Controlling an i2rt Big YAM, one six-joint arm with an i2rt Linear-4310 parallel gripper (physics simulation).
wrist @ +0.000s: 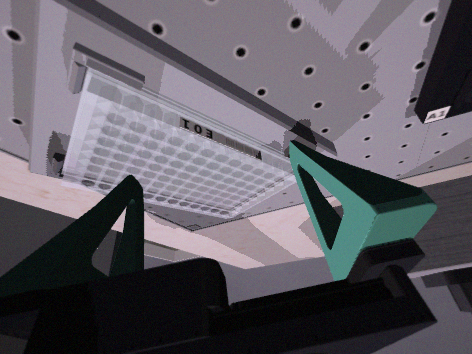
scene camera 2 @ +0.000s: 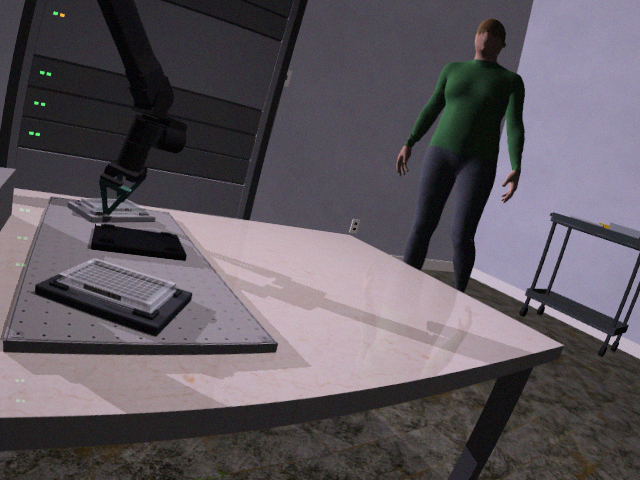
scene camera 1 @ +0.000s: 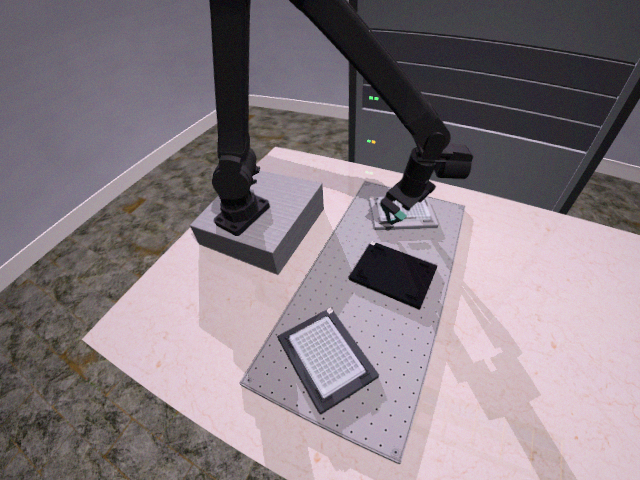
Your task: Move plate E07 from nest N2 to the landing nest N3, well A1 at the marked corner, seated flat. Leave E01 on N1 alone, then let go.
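The clear plate labelled E01 (scene camera 1: 421, 210) (scene camera 2: 129, 207) (wrist: 190, 167) sits on the light grey nest (scene camera 1: 408, 225) (scene camera 2: 142, 219) (wrist: 205, 102) at the back; its label appears upside down in the wrist view. My gripper (scene camera 1: 395, 217) (scene camera 2: 108, 208) (wrist: 213, 164) is open and empty, low over E01, its fingertips near the plate; contact cannot be told. The bare black nest (scene camera 1: 392, 273) (scene camera 2: 136, 241) (wrist: 452, 70), apparently N3, has a white A1 tag (scene camera 1: 373, 243) (wrist: 437, 115) at one corner. The front plate (scene camera 1: 326, 356) (scene camera 2: 118, 284), apparently E07, sits on the dark nest (scene camera 1: 330, 403) (scene camera 2: 98, 308); its label is unreadable.
All three nests stand on a perforated grey board (scene camera 1: 372, 413) (scene camera 2: 227, 330) on the pale table (scene camera 1: 516, 310) (scene camera 2: 361, 361). The arm's grey base block (scene camera 1: 289, 206) is beside the board. Behind are a dark rack cabinet, a standing person (scene camera 2: 470, 113) and a cart (scene camera 2: 568, 308).
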